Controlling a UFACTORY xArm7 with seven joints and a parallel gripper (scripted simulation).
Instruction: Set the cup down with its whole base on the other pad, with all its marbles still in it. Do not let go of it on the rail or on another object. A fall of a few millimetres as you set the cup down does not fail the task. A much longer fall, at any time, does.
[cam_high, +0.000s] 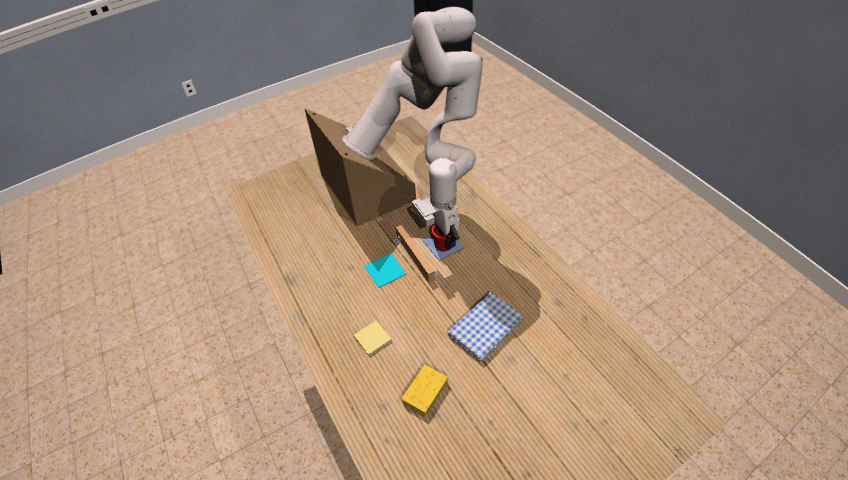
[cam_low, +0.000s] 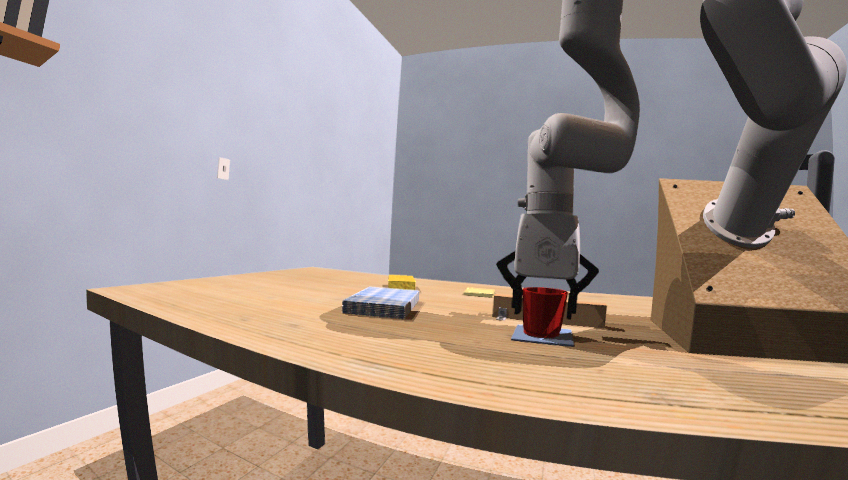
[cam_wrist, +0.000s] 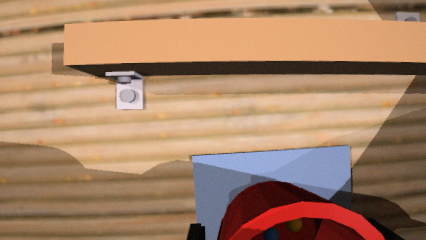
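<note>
My hand is 20 mm above the red cup. Round my hand: cyan pad (40 mm behind, 200 mm to the right, 50 mm below); then yellow sponge (350 mm ahead, 350 mm to the right, 30 mm below); then wooden rail (20 mm behind, 100 mm to the right, 30 mm below).
</note>
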